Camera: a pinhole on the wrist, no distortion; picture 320 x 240 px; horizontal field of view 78.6 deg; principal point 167.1 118.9 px. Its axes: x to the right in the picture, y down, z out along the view. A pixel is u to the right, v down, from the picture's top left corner.
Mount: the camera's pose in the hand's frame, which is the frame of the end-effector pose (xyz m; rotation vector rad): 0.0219 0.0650 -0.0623 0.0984 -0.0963 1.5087
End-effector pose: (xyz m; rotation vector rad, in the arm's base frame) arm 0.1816 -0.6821 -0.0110 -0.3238 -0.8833 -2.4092
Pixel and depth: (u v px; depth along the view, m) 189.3 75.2 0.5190
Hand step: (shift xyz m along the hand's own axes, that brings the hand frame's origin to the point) 0.1400 0.0518 0.4594
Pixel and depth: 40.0 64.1 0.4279
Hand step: 0.1240 -0.2710 0.3270
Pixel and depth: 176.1 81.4 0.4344
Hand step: 0.1052 0.0257 0.3708
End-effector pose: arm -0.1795 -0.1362 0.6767 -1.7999 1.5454 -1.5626
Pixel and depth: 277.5 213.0 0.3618
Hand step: -0.1406 0.2327 0.3230
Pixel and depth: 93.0 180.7 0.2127
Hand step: -0.0506 -0.0374 0.1390
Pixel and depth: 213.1 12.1 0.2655
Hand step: 0.1698 0.0851 0.2082
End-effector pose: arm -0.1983 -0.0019 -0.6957 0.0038 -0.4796 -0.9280
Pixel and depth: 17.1 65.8 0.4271
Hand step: 0.1171 -0.3197 0.3201
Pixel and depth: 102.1 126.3 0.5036
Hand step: -0.0083 -0.1625 0.4166
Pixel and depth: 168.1 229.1 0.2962
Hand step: -0.1454 0.0395 0.2326
